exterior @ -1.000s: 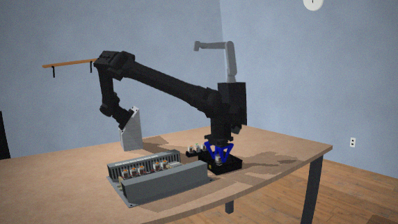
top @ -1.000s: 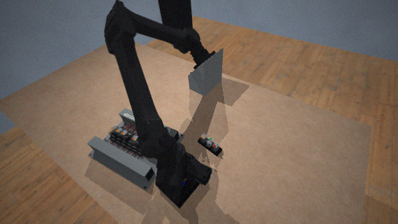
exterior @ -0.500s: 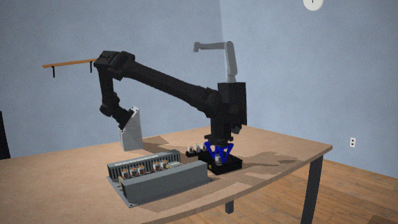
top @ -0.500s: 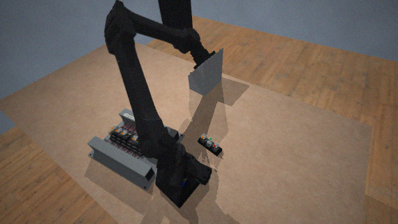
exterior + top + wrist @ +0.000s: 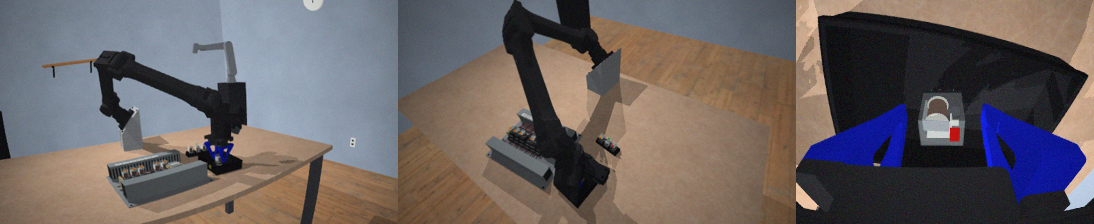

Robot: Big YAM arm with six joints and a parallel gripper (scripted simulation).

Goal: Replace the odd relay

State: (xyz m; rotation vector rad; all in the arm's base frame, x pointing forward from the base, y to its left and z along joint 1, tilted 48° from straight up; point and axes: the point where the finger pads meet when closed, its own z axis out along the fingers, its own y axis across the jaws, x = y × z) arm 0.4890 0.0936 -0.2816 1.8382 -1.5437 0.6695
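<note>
Now: the black tray 10 mm below my hand.
</note>
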